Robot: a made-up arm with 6 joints. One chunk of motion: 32 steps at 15 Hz.
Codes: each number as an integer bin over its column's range. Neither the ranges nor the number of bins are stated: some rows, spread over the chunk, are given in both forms.
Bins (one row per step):
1: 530 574 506 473 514 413
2: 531 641 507 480 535 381
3: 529 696 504 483 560 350
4: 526 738 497 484 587 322
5: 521 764 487 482 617 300
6: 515 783 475 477 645 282
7: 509 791 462 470 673 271
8: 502 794 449 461 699 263
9: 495 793 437 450 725 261
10: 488 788 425 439 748 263
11: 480 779 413 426 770 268
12: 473 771 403 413 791 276
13: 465 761 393 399 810 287
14: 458 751 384 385 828 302
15: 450 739 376 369 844 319
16: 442 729 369 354 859 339
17: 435 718 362 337 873 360
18: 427 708 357 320 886 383
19: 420 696 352 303 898 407
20: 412 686 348 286 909 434
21: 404 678 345 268 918 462
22: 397 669 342 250 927 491
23: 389 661 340 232 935 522
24: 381 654 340 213 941 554
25: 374 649 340 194 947 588
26: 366 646 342 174 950 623
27: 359 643 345 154 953 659
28: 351 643 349 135 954 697
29: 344 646 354 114 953 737
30: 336 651 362 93 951 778
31: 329 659 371 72 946 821
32: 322 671 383 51 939 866
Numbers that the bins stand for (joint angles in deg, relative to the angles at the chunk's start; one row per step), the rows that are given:
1: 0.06 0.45 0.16 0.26 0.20 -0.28
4: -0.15 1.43 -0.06 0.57 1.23 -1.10
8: -1.37 1.77 -1.21 -0.08 2.80 -1.63
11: -2.50 1.68 -2.08 -1.06 3.79 -1.59
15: -4.03 1.44 -2.97 -2.66 4.83 -1.13
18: -5.20 1.25 -3.42 -4.03 5.42 -0.55
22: -6.73 1.02 -3.78 -5.99 5.99 0.42
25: -7.91 0.90 -3.83 -7.56 6.27 1.30
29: -9.44 0.88 -3.50 -9.80 6.36 2.64
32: -10.56 1.03 -2.80 -11.57 6.16 3.80
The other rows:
2: 0.11 0.85 0.18 0.45 0.50 -0.57
3: 0.01 1.18 0.11 0.54 0.85 -0.85
5: -0.40 1.59 -0.30 0.51 1.65 -1.30
6: -0.71 1.70 -0.59 0.37 2.04 -1.46
7: -1.02 1.75 -0.90 0.17 2.43 -1.56
9: -1.73 1.76 -1.50 -0.39 3.16 -1.65
10: -2.09 1.73 -1.79 -0.70 3.48 -1.63
12: -2.85 1.63 -2.32 -1.42 4.09 -1.51
13: -3.26 1.57 -2.56 -1.82 4.35 -1.41
14: -3.62 1.51 -2.77 -2.21 4.60 -1.28
16: -4.44 1.38 -3.14 -3.08 5.04 -0.95
17: -4.79 1.31 -3.30 -3.55 5.23 -0.76
19: -5.56 1.18 -3.54 -4.51 5.58 -0.33
20: -5.97 1.12 -3.64 -4.98 5.74 -0.09
21: -6.38 1.07 -3.71 -5.49 5.86 0.16
23: -7.14 0.97 -3.83 -6.50 6.10 0.70
24: -7.55 0.93 -3.83 -7.03 6.19 0.99
26: -8.32 0.88 -3.78 -8.12 6.31 1.61
27: -8.67 0.86 -3.71 -8.68 6.36 1.94
28: -9.08 0.86 -3.62 -9.22 6.37 2.28
30: -9.85 0.91 -3.30 -10.39 6.33 3.01
31: -10.20 0.96 -3.09 -10.98 6.26 3.40

